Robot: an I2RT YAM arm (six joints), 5 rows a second.
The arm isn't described. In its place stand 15 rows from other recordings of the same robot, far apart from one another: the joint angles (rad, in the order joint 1, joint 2, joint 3, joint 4, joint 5, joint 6), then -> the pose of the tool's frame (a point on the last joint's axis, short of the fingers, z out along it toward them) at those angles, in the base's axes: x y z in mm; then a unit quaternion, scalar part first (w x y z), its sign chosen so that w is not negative.
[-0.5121 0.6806 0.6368 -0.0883 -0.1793 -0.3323] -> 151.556 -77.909 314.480 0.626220 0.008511 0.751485 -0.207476
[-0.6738 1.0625 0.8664 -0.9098 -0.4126 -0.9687] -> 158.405 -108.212 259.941 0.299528 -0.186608 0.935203 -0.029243
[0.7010 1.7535 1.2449 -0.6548 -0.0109 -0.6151] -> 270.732 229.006 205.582 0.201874 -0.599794 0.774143 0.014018
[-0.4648 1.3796 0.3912 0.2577 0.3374 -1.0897] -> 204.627 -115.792 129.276 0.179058 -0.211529 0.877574 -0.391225
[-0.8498 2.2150 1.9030 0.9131 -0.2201 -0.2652] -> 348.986 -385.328 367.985 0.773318 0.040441 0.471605 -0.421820
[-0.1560 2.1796 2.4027 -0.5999 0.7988 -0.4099] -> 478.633 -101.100 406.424 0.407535 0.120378 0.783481 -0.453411
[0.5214 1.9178 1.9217 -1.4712 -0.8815 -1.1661] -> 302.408 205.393 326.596 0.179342 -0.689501 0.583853 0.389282
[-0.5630 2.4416 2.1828 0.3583 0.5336 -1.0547] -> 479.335 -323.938 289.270 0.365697 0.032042 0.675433 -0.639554
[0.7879 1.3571 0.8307 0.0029 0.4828 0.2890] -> 221.473 199.152 247.524 0.523007 -0.091750 0.844375 0.071255
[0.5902 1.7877 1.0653 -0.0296 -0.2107 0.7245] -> 311.370 217.532 180.008 0.254418 0.019450 0.913027 0.318236
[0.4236 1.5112 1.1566 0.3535 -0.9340 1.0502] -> 307.330 169.973 348.127 0.253279 -0.107981 0.699047 0.659942
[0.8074 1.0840 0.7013 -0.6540 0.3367 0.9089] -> 147.436 137.060 218.390 0.292384 0.092397 0.947450 0.091171
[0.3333 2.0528 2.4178 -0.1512 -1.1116 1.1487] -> 403.035 173.308 509.971 0.264393 -0.165700 0.652321 0.690737
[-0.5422 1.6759 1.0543 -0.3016 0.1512 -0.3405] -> 295.049 -184.004 195.064 0.256274 0.119083 0.938103 -0.200263
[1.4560 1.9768 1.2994 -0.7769 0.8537 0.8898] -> 68.360 358.627 152.498 0.401549 -0.230697 0.879290 -0.111295
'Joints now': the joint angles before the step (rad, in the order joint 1, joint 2, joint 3, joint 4, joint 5, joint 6). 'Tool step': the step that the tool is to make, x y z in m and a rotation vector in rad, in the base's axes. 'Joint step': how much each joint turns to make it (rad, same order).
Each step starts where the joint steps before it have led.
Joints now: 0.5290, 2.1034, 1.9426, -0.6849, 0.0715, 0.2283
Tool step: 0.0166, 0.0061, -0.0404, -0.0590, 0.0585, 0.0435
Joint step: -0.0074, 0.1051, 0.0269, 0.0014, -0.0155, -0.0532
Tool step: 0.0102, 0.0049, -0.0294, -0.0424, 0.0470, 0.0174
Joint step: -0.0017, 0.0826, 0.0355, -0.0135, -0.0001, -0.0233
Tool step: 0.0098, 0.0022, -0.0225, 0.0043, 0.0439, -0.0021
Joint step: -0.0074, 0.0699, 0.0395, -0.0060, -0.0243, 0.0092
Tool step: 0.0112, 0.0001, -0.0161, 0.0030, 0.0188, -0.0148
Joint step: -0.0108, 0.0641, 0.0528, -0.0039, -0.0080, 0.0095
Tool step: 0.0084, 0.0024, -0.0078, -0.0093, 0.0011, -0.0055
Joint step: -0.0031, 0.0522, 0.0647, -0.0178, 0.0078, -0.0018
